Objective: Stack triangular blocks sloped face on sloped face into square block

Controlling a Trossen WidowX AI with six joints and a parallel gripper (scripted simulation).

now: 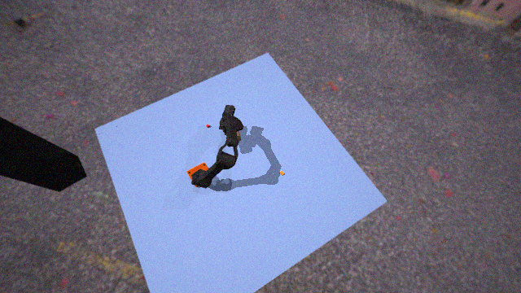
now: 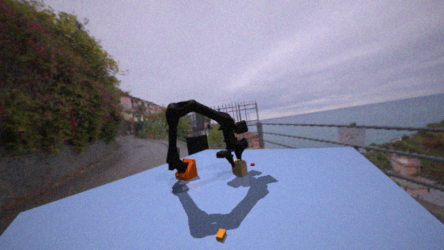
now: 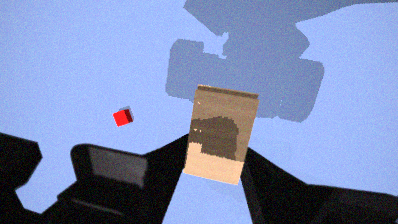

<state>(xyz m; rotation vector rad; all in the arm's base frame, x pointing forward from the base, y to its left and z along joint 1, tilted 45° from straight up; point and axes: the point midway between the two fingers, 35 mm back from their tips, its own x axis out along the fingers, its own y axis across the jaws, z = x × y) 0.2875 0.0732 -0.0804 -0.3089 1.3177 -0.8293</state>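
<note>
The tan triangular block is 1 cm above my gripper tip. Also, from my gripper tip: small red cube 4 cm ahead, 13 cm to the left, 4 cm below; small orange cube 11 cm ahead, 36 cm to the right, 4 cm below.
</note>
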